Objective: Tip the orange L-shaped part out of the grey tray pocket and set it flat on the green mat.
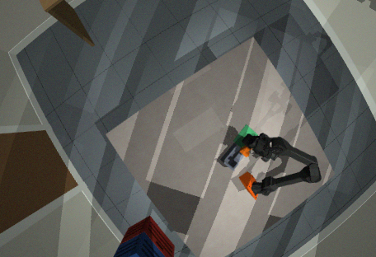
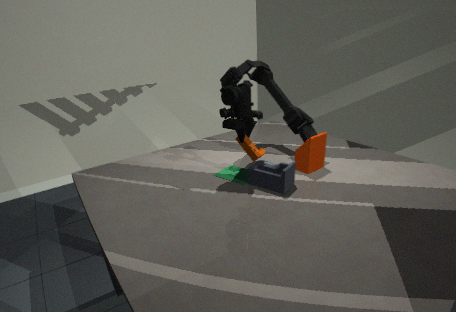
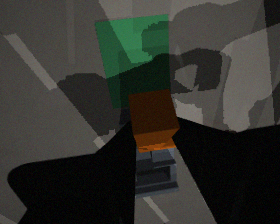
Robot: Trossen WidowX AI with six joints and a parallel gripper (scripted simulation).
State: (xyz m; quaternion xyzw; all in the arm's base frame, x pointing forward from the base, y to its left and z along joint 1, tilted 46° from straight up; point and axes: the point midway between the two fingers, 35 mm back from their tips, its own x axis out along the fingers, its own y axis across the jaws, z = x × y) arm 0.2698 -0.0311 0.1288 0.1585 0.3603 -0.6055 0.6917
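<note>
Right now the green mat is 1 cm ahead of my gripper tip, 4 cm to the right of it and 16 cm below it. Also, from my gripper tip: orange L-shaped part: 2 cm behind, 3 cm to the left, 3 cm below.
</note>
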